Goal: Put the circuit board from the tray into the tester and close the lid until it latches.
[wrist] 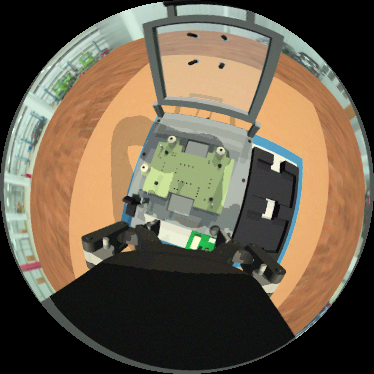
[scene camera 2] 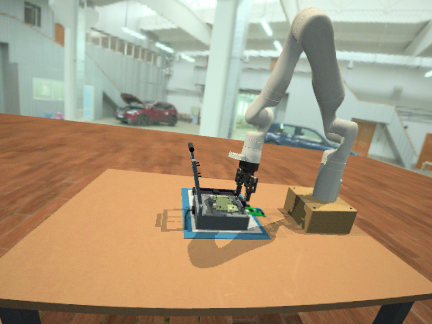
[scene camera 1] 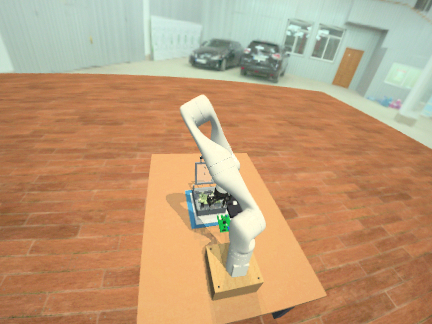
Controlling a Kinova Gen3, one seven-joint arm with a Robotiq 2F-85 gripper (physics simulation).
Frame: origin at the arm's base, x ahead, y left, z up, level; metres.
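Where they show: gripper, between the fingertips: (wrist: 187, 232) (scene camera 2: 241, 197) (scene camera 1: 216, 205); arm's base, origin of its link: (scene camera 2: 322, 197) (scene camera 1: 236, 265).
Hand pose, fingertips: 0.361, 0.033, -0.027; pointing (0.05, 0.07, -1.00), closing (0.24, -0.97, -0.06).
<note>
Things, the pixels of their top centre, and the offset from my fingertips, as dx, dy, dz. "spot": a spot on its surface instead. Level surfaces: height alone.
- circuit board, centre of its top: (wrist: 199, 261) (scene camera 2: 252, 208) (scene camera 1: 224, 221) -0.066, -0.046, -0.062
- black tray, a spot on its surface: (wrist: 250, 230) (scene camera 1: 232, 208) spot: +0.027, -0.112, -0.063
- light-green plate, centre of its top: (wrist: 183, 166) (scene camera 2: 223, 199) (scene camera 1: 208, 196) +0.076, +0.039, +0.001
- blue mat, height of its surface: dz -0.079
- table, height of its surface: dz -0.081
- black latch, centre of its top: (wrist: 124, 206) +0.000, +0.083, +0.026
The circuit board (scene camera 1: 223, 223) (scene camera 2: 256, 212) (wrist: 201, 241) is green and lies at the arm-side edge of the tester's base, apart from the black tray (scene camera 1: 233, 209) (wrist: 250, 230). The grey tester (scene camera 1: 210, 210) (scene camera 2: 222, 221) (wrist: 240, 172) has a light-green plate (scene camera 1: 203, 198) (scene camera 2: 223, 203) (wrist: 190, 170) with pegs on top. Its framed clear lid (scene camera 1: 196, 174) (scene camera 2: 195, 180) (wrist: 154, 62) stands open, nearly upright. My gripper (scene camera 2: 243, 196) (wrist: 187, 232) is open and empty, above the tester's arm-side edge. In the wrist view the board shows partly, beyond the fingers.
A blue mat (scene camera 1: 189, 212) (scene camera 2: 187, 233) (wrist: 299, 185) lies under the tester and tray. The tray has several compartments and stands beside the tester. The arm's wooden base block (scene camera 1: 215, 260) (scene camera 2: 320, 220) stands on the table (scene camera 1: 170, 270) (scene camera 2: 125, 265). A black latch (wrist: 132, 202) sticks out at the tester's side.
</note>
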